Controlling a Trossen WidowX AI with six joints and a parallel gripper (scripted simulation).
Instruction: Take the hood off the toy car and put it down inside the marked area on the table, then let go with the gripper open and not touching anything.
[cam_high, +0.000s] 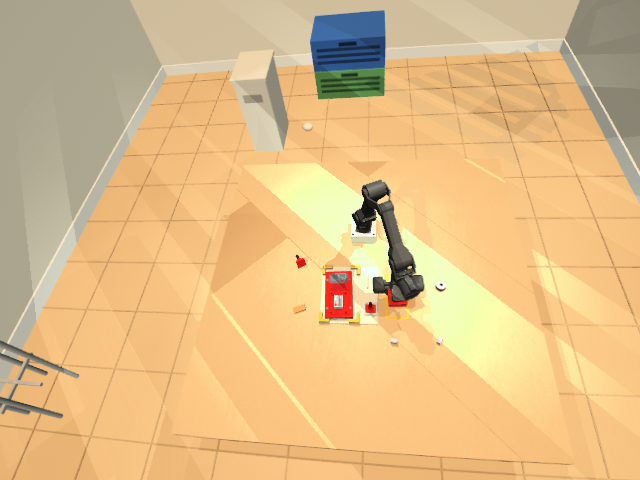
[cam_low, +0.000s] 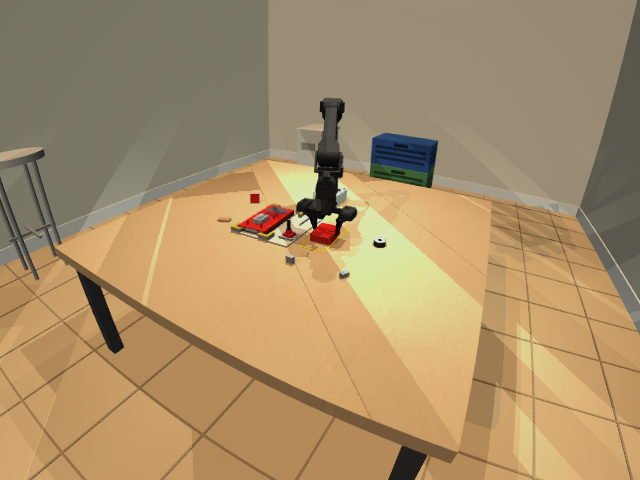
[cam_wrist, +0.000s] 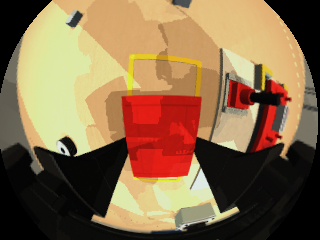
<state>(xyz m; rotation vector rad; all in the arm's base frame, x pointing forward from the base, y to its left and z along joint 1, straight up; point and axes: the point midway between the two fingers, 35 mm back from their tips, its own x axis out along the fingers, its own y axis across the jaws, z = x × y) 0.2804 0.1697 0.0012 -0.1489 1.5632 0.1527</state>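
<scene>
My gripper tip is right at the red hood. From my gripper tip the other things lie so: tan piece (37 cm to the right, 12 cm ahead, 1 cm below); then black-and-white wheel (17 cm to the left, 6 cm behind, 1 cm below).
</scene>
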